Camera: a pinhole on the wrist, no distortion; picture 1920 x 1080 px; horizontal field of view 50.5 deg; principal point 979.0 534.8 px. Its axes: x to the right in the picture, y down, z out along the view. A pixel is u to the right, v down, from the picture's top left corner.
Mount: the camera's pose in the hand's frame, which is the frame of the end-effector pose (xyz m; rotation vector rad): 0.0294 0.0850 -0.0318 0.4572 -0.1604 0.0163
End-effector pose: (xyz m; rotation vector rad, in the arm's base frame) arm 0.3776 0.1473 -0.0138 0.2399 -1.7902 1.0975
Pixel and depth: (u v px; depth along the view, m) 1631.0 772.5 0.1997
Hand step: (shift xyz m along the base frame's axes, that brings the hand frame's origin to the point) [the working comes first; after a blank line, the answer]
In the camera's frame: 0.0640 0.0233 0.1997

-0.1453 -0.0985 0.0227
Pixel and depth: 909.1 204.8 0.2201
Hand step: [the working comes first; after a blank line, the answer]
In the camera's frame: -0.0076 -0.0357 0.2201

-0.0624 -0.1396 0.0017
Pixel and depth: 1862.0 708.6 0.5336
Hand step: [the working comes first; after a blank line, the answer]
In the camera's frame: 0.2315 0.0456 0.5336

-0.3358 -0.3925 0.1543
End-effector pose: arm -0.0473 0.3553 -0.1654 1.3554 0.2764 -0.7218
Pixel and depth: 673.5 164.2 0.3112
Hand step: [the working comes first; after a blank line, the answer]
In the camera's frame: -0.0467 -0.0567 0.3112

-0.1553 -0.1862 0.0014
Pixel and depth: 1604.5 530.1 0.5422
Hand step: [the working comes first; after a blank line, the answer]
In the camera's frame: 0.1666 -0.0013 0.5422

-0.1169 -0.4914 -0.0841
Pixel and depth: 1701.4 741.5 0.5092
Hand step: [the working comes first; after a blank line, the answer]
In the camera's frame: 0.1807 0.0517 0.5092

-0.0658 -0.4902 -0.0456
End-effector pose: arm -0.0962 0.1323 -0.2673 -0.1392 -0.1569 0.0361
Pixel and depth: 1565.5 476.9 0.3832
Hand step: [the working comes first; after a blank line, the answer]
In the camera's frame: 0.1104 -0.0109 0.3832

0.0320 -0.0478 0.3389
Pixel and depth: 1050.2 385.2 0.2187
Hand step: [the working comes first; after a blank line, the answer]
In the camera's frame: 0.0076 -0.0161 0.2187

-0.0192 -0.0044 0.1569
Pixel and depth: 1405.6 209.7 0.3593
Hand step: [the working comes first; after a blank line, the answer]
In the camera's frame: 0.0753 -0.0574 0.3593

0.0119 -0.0857 0.2928
